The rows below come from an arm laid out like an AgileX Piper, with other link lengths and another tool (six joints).
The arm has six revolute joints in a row. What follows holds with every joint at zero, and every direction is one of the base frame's. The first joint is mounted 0.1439 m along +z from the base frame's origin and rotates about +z. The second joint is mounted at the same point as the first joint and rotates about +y. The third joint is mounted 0.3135 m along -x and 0.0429 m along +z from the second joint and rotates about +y. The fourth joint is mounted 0.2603 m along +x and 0.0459 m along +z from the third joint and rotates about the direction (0.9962, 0, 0.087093). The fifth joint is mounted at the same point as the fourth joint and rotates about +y. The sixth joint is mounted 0.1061 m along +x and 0.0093 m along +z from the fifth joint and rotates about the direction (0.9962, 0, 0.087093). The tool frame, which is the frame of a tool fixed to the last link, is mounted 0.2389 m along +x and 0.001 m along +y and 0.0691 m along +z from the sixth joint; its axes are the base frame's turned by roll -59.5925, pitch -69.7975 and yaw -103.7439 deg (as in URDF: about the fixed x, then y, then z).
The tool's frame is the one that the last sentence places.
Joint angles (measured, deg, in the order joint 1, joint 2, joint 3, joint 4, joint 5, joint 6), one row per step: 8.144 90.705 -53.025 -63.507 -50.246 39.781; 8.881 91.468 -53.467 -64.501 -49.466 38.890; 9.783 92.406 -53.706 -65.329 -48.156 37.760; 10.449 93.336 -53.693 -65.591 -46.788 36.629; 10.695 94.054 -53.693 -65.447 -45.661 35.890; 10.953 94.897 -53.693 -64.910 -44.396 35.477; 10.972 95.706 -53.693 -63.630 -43.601 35.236; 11.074 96.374 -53.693 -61.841 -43.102 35.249; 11.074 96.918 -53.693 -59.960 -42.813 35.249; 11.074 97.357 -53.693 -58.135 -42.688 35.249; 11.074 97.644 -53.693 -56.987 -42.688 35.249; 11.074 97.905 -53.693 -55.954 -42.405 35.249; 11.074 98.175 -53.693 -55.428 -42.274 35.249; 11.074 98.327 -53.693 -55.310 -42.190 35.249; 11.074 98.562 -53.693 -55.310 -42.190 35.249; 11.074 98.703 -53.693 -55.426 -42.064 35.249; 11.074 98.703 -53.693 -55.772 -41.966 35.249; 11.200 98.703 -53.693 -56.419 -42.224 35.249; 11.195 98.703 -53.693 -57.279 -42.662 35.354; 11.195 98.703 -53.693 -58.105 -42.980 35.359
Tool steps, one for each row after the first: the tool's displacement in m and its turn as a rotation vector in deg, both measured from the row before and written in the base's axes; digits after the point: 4 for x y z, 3 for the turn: -0.0009 0.0076 -0.0103 -1.847 -0.225 0.748; 0.0005 0.0072 -0.0153 -2.214 0.127 0.474; 0.0027 0.0036 -0.0156 -1.848 0.435 -0.073; 0.0047 -0.0005 -0.0111 -1.127 0.501 -0.565; 0.0066 -0.0018 -0.0116 -0.743 0.987 -0.916; 0.0082 -0.0042 -0.0071 0.219 1.064 -1.274; 0.0078 -0.0039 -0.0031 0.969 1.110 -1.338; 0.0076 -0.0047 -0.0010 1.172 0.927 -1.356; 0.0066 -0.0044 0.0003 1.241 0.756 -1.219; 0.0039 -0.0026 0.0004 0.823 0.453 -0.720; 0.0043 -0.0032 -0.0011 0.561 0.535 -0.834; 0.0025 -0.0016 -0.0020 0.266 0.402 -0.417; 0.0009 -0.0005 -0.0017 0.008 0.205 -0.128; 0.0006 0.0001 -0.0024 -0.045 0.231 0.000; 0.0003 0.0000 -0.0024 -0.193 0.179 -0.005; -0.0007 0.0006 -0.0014 -0.322 -0.007 0.161; -0.0032 0.0035 -0.0006 -0.323 -0.210 0.706; -0.0036 0.0033 -0.0003 -0.297 -0.243 0.809; -0.0033 0.0029 -0.0009 -0.415 -0.252 0.736
